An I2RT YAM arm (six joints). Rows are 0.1 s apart.
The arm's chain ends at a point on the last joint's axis. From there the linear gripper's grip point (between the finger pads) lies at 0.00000 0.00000 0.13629 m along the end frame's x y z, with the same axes.
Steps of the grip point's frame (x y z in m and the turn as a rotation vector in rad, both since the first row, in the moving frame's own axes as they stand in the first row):
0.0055 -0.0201 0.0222 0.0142 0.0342 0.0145
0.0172 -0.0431 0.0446 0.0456 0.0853 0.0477
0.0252 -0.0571 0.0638 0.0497 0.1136 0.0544
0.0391 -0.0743 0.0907 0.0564 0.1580 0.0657
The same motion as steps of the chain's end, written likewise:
0.0008 -0.0182 0.0223 0.0142 0.0342 0.0145
0.0054 -0.0372 0.0452 0.0456 0.0853 0.0477
0.0096 -0.0508 0.0648 0.0497 0.1136 0.0544
0.0174 -0.0674 0.0926 0.0564 0.1580 0.0657

